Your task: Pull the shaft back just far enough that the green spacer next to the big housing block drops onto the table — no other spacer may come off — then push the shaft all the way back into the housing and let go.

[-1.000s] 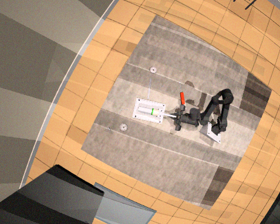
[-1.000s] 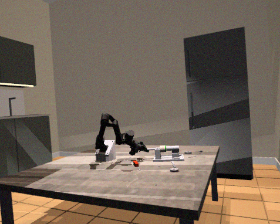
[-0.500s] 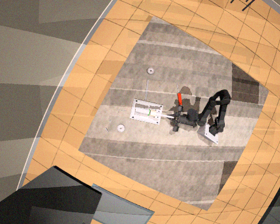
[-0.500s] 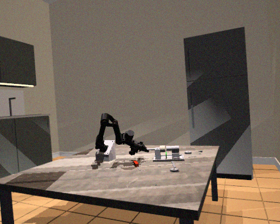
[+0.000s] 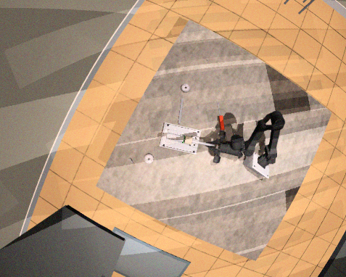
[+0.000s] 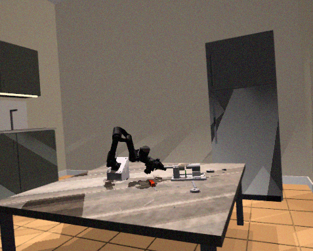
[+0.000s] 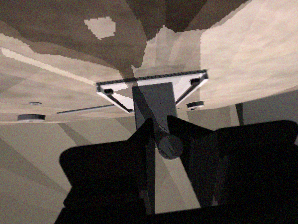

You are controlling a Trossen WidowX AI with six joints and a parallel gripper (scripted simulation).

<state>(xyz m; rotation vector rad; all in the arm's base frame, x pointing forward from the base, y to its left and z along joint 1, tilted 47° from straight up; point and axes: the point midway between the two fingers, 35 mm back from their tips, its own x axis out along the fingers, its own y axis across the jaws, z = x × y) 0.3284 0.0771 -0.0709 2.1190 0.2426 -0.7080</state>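
Now: gripper tip 100 mm short of the cream spacer, 50 mm to the right of it and 20 mm below it. Round my gripper tip: thin rod (240 mm ahead, 80 mm to the right, 60 mm below); green spacer (120 mm ahead, 60 mm to the left, 30 mm below); shaft (40 mm ahead, 20 mm to the left, 20 mm above).
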